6 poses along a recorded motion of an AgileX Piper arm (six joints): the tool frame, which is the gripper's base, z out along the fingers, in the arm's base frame.
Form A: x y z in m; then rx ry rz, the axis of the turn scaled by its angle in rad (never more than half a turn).
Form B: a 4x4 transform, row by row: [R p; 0 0 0 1], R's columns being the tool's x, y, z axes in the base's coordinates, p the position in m. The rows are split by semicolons. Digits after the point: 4 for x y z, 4 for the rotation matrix.
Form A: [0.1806 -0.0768 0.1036 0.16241 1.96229 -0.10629]
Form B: -0.3810 0.1636 0.9100 0.1806; 0.0643 0.9865 -0.1504 -0.0768; -0.9223 0.0012 -0.3864 0.1036; 0 0 0 1
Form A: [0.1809 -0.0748 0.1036 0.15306 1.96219 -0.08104]
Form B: -0.3801 0.1454 0.9134 0.1809; 0.0696 0.9893 -0.1285 -0.0748; -0.9223 0.0147 -0.3862 0.1036; 0 0 0 1
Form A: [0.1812 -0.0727 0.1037 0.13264 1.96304 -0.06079]
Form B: -0.3810 0.1217 0.9165 0.1812; 0.0647 0.9924 -0.1048 -0.0727; -0.9223 0.0194 -0.3859 0.1037; 0 0 0 1
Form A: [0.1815 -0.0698 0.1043 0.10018 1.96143 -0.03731]
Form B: -0.3799 0.0880 0.9208 0.1815; 0.0529 0.9959 -0.0733 -0.0698; -0.9235 0.0209 -0.3830 0.1043; 0 0 0 1
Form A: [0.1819 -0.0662 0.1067 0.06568 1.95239 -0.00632]
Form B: -0.3719 0.0492 0.9270 0.1819; 0.0431 0.9984 -0.0356 -0.0662; -0.9273 0.0267 -0.3734 0.1067; 0 0 0 1
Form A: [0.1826 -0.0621 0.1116 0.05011 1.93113 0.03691]
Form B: -0.3526 0.0172 0.9356 0.1826; 0.0530 0.9986 0.0016 -0.0621; -0.9343 0.0501 -0.3530 0.1116; 0 0 0 1
